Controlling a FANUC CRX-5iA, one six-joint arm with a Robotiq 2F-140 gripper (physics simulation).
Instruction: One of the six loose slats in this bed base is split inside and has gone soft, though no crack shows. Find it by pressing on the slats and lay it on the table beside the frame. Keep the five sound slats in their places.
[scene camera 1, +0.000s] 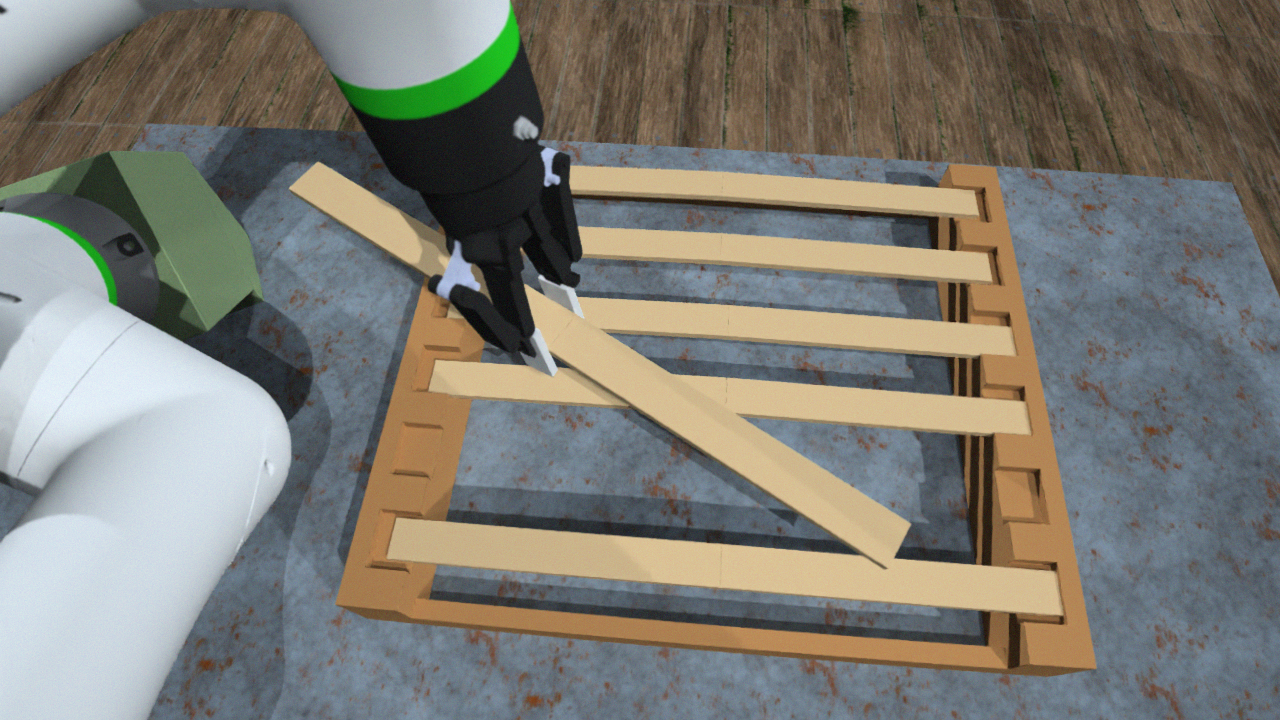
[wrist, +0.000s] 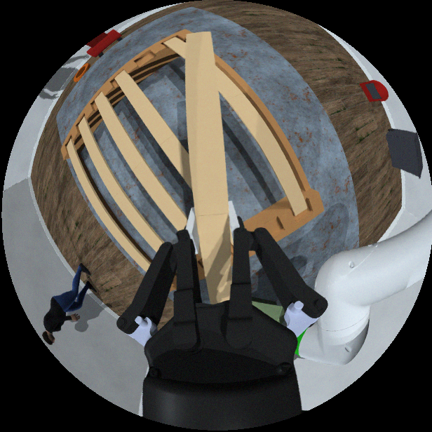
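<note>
My gripper is shut on a loose slat near its middle. The slat is held above the bed base frame, turned diagonally across it. Its far left end reaches past the frame's left rail; its other end hangs over the front slat. The front slat and four slats behind lie across the frame, among them one partly under the held slat. A pair of notches between this one and the front slat is empty. The gripper hides the left ends of the back slats.
The frame stands on a blue-grey, rust-flecked table. A green pedestal and the white lower arm stand left of the frame in the scene view. A person shows beyond the table in the wrist view.
</note>
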